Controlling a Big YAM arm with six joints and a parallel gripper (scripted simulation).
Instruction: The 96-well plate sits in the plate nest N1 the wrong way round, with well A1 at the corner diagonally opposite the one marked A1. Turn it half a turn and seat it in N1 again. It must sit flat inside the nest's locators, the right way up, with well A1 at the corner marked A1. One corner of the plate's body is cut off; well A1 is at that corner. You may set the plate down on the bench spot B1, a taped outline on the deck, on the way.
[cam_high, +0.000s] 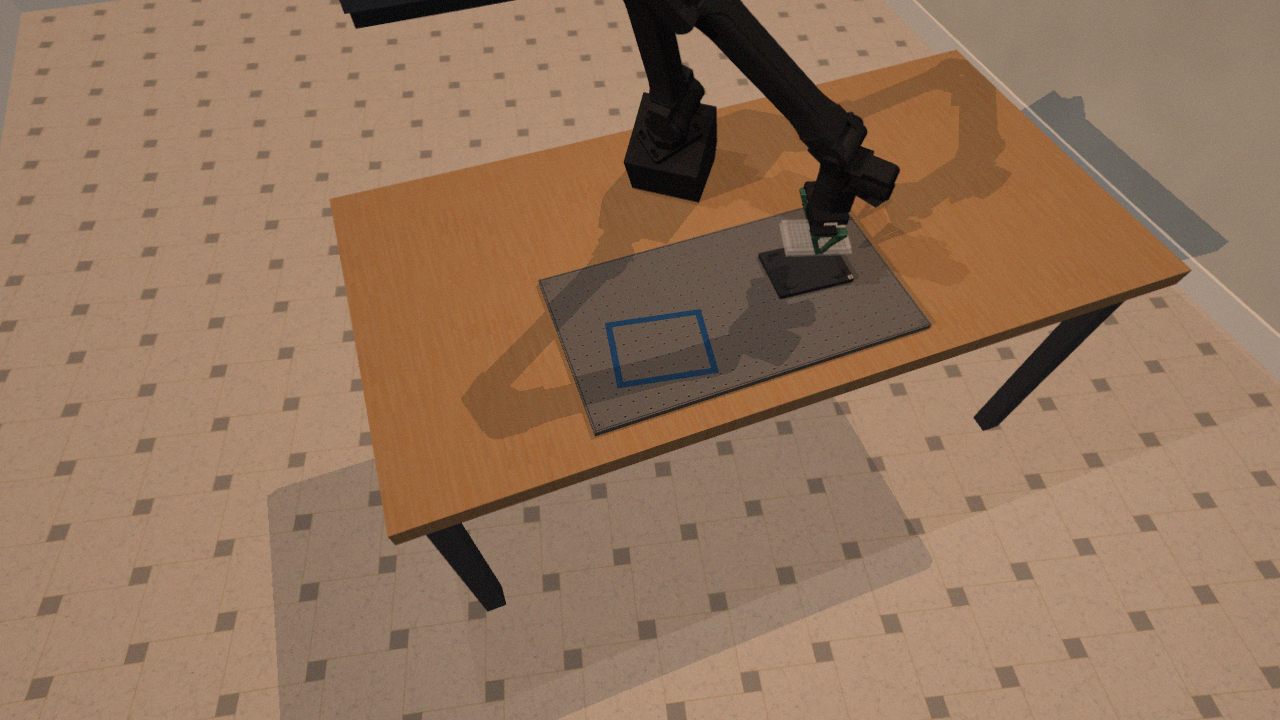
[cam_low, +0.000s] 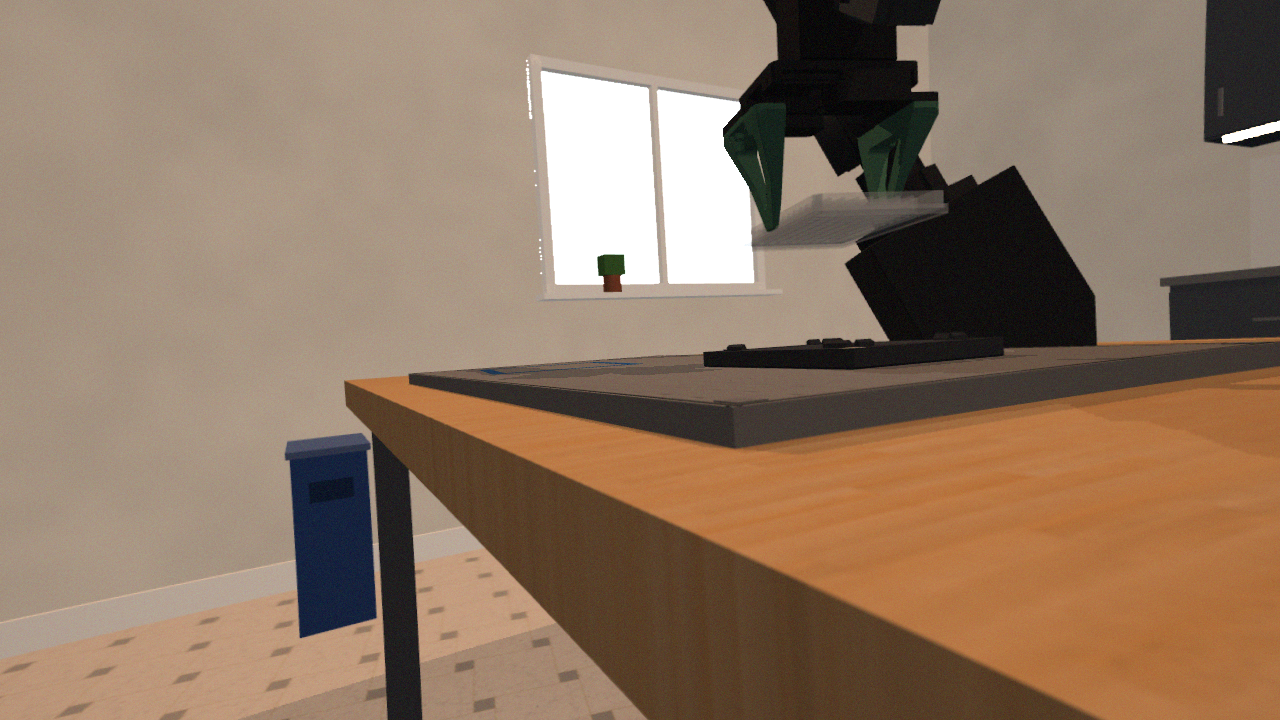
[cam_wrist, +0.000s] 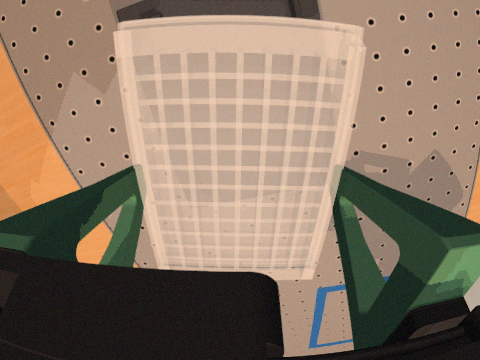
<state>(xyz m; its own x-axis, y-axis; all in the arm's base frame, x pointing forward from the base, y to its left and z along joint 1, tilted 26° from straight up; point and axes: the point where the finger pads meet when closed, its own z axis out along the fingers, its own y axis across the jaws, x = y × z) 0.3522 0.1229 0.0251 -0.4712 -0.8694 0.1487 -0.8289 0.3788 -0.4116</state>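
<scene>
Now: hand 1 cm above the 96-well plate. From my hand the other things lie so: black plate nest N1 (10 cm below); A1 label (9 cm below, 7 cm ahead, 6 cm to the left).
</scene>
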